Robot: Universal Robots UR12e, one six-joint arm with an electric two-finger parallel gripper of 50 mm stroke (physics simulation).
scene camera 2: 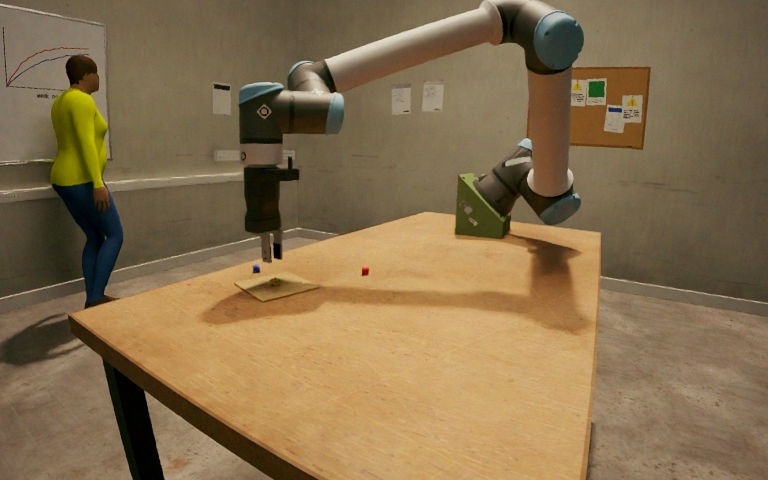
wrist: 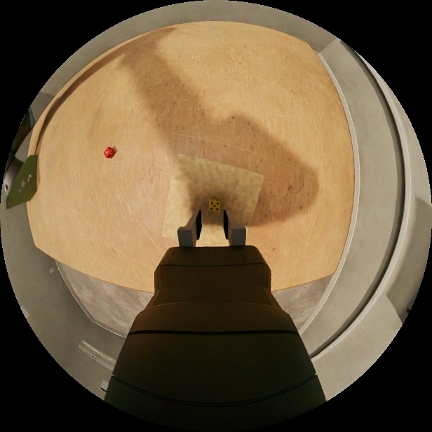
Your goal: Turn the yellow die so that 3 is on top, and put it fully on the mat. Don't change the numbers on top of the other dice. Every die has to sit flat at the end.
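Frame: origin at the arm's base, x up, y left, z back, level; millimetres.
Seen in the pictures: gripper, fingertip midpoint: [scene camera 2: 272, 260]; arm's base, origin of the base link: [scene camera 2: 489, 198].
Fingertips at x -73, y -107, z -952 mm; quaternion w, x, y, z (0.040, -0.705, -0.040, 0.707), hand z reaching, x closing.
Pixels of each thing's middle, then the offset from my fingertips to it. Level surfaces: height alone.
- yellow die, body centre: [scene camera 2: 275, 282] dy +9, dx -48, dz -2 mm
- square yellowish mat, body centre: [scene camera 2: 276, 285] dy +4, dx -58, dz +4 mm
- red die, body centre: [scene camera 2: 365, 271] dy +95, dx -52, dz +205 mm
- blue die, body centre: [scene camera 2: 256, 268] dy -116, dx -52, dz +35 mm
- wooden table, its level: dx -60 mm
The yellow die [scene camera 2: 275, 281] [wrist: 214, 205] lies on the square yellowish mat [scene camera 2: 266, 293] [wrist: 173, 220], within its edges. It looks flat, and its upper face in the wrist view shows five pips. My gripper [scene camera 2: 272, 259] [wrist: 212, 218] is open and empty, pointing down above the mat and the yellow die. The red die [scene camera 2: 365, 271] [wrist: 109, 152] lies on the table, apart from the mat on the robot base's side. The blue die [scene camera 2: 256, 268] lies just beyond the mat's far edge in the scene view. It does not show in the wrist view.
The green base block [scene camera 2: 481, 209] [wrist: 24, 185] of the arm stands at the far end of the wooden table [scene camera 2: 453, 362] [wrist: 280, 85]. A person [scene camera 2: 79, 138] in a yellow-green top stands beyond the table's left edge. The arm's shadow crosses the table and mat.
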